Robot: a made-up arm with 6 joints.
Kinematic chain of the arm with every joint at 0, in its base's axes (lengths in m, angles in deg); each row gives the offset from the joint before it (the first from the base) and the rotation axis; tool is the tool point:
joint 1: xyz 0 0 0.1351 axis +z
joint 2: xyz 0 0.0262 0 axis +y
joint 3: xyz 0 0 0.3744 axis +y
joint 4: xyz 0 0 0.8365 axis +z
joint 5: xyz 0 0 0 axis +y
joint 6: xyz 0 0 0.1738 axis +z
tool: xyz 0 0 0
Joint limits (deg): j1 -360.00..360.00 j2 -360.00..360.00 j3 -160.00..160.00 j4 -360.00..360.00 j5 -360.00..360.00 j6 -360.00..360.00
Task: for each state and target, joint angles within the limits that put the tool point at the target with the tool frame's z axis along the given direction. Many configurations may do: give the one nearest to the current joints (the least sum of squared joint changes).
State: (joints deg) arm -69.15 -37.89 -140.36 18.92 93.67 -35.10
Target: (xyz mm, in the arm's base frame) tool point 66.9 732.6 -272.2 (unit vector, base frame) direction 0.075 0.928 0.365
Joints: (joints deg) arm -92.77 -38.43 -117.55 1.73 87.39 -35.10
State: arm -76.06 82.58 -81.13 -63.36 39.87 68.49
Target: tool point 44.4 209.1 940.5 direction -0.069 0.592 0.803
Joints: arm -105.38 91.68 -127.67 -83.64 13.00 68.49
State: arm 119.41 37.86 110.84 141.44 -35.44 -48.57
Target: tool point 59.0 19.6 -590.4 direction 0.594 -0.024 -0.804
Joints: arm 120.31 56.61 142.21 95.04 -30.18 -48.57
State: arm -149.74 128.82 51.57 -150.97 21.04 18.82
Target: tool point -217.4 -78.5 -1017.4 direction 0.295 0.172 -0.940
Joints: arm -163.22 114.34 69.27 -196.27 -16.48 18.82
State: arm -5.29 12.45 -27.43 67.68 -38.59 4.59
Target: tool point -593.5 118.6 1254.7 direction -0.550 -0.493 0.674
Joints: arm -19.52 2.24 -43.55 105.45 -42.28 4.59
